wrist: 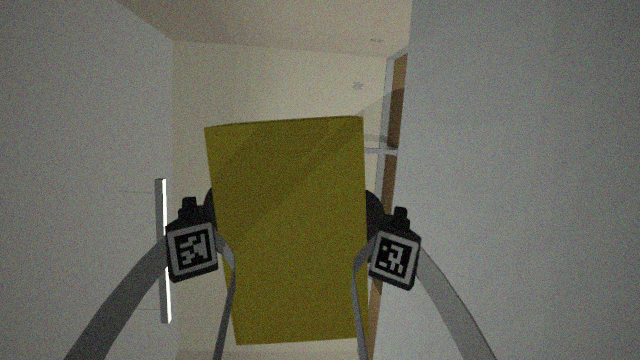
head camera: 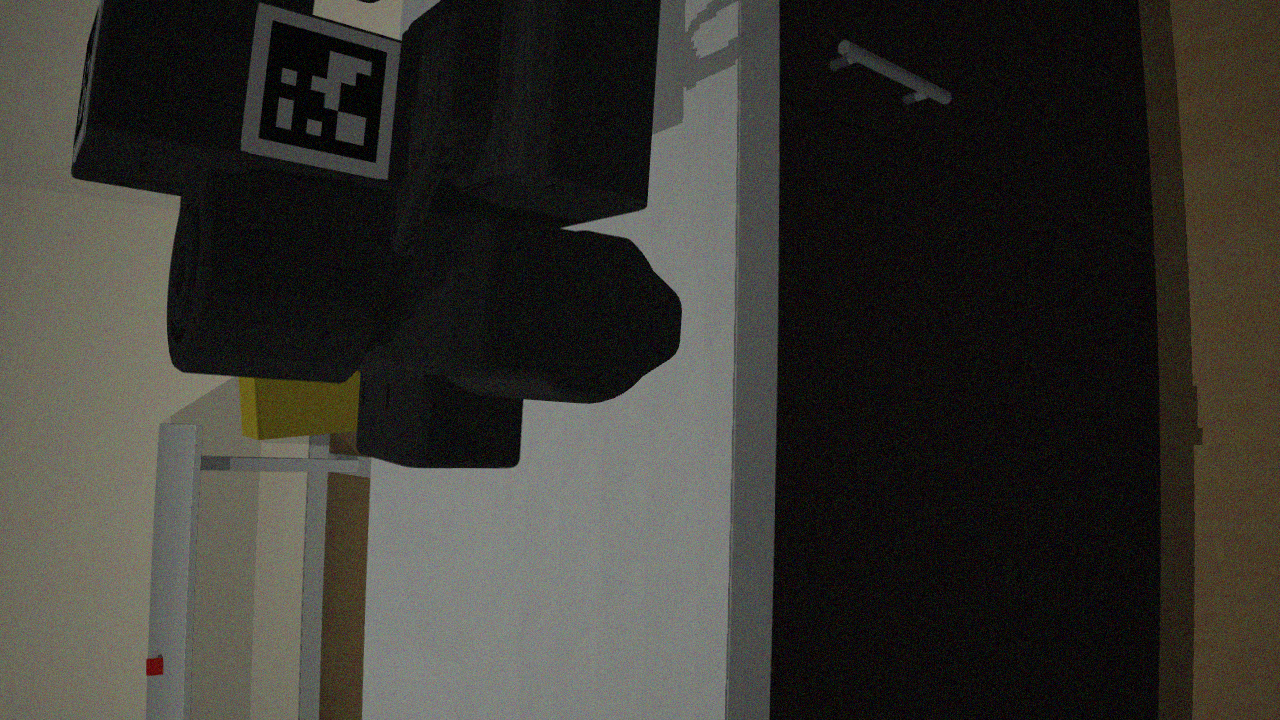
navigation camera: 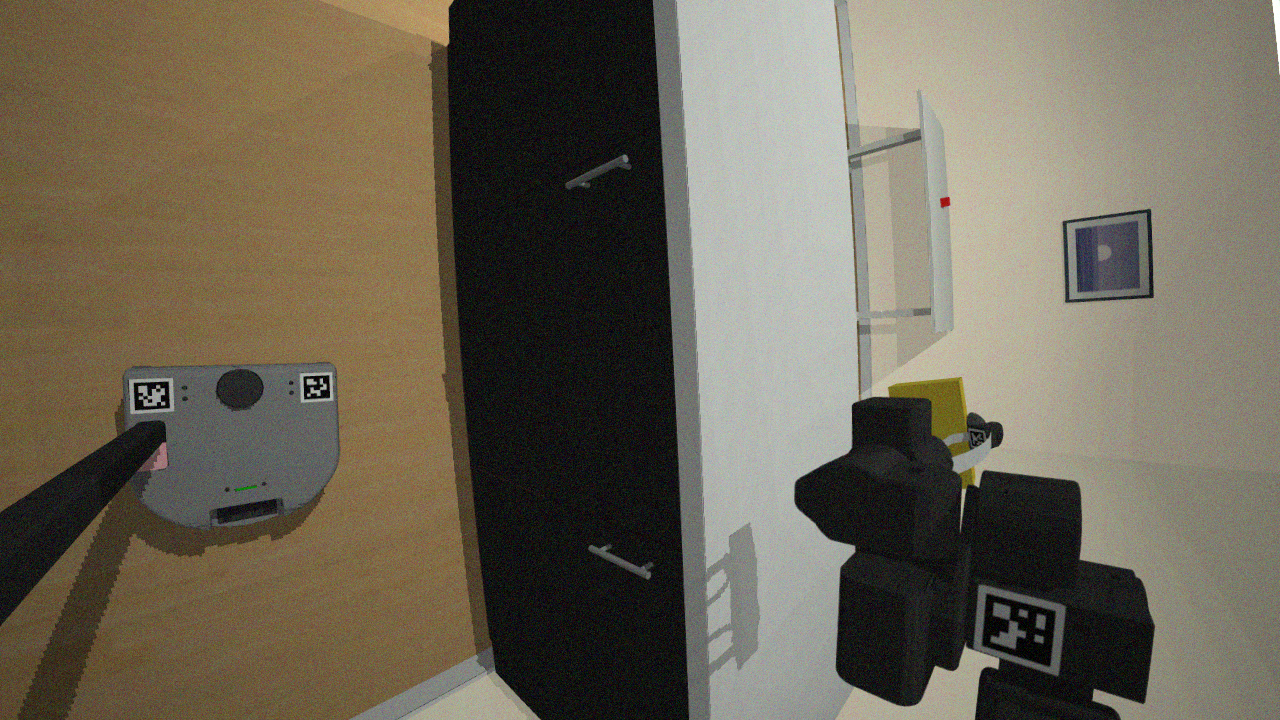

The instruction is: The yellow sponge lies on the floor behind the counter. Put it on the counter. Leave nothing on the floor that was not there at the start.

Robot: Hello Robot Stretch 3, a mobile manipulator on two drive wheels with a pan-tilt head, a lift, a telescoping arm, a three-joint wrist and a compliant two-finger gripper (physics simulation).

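Places are measured from the robot's base along level axes (x ahead, y left, z up), in centimetres.
Pixels of known places: gripper, fingertip midpoint: point(wrist: 297, 209) point(navigation camera: 935, 426); robot's base, origin of the base link: point(navigation camera: 240, 386).
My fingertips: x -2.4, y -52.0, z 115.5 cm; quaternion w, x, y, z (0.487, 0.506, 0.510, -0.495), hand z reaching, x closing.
Note:
Ahead of a thing's pixels: the offset from my fingertips to its top centre. "spot": to the spot under its first point. Level surfaces: height alone.
The yellow sponge {dy +2.7, dx -0.2, dz +4.0 cm} point(head camera: 299, 407) point(navigation camera: 926, 407) point(wrist: 290, 230) is held up in the air, higher than the counter's top. In the wrist view my gripper point(wrist: 297, 209) is shut on it, with one fingertip at each long side. In the head view the dark wrist parts hide the fingers and much of the sponge; in the navigation view the wrist hides part of it. The counter has a white top {dz -24.5 cm} point(head camera: 554, 573) point(navigation camera: 760, 268) and a black front point(head camera: 966, 358) point(navigation camera: 563, 358). The pale counter surface {dz -24.5 cm} point(wrist: 525, 125) runs along the right of the wrist view.
A raised white shelf board {dz -43.5 cm} point(head camera: 170, 555) point(navigation camera: 935, 250) on thin supports runs along the counter's far side, with a small red square point(head camera: 154, 666) point(navigation camera: 945, 202) on it. Bar handles {spot: dy +7.9, dx -24.3, dz -40.5 cm} point(head camera: 895, 73) point(navigation camera: 619, 561) stick out of the black front. My base point(navigation camera: 241, 447) stands on the wooden floor before the counter.

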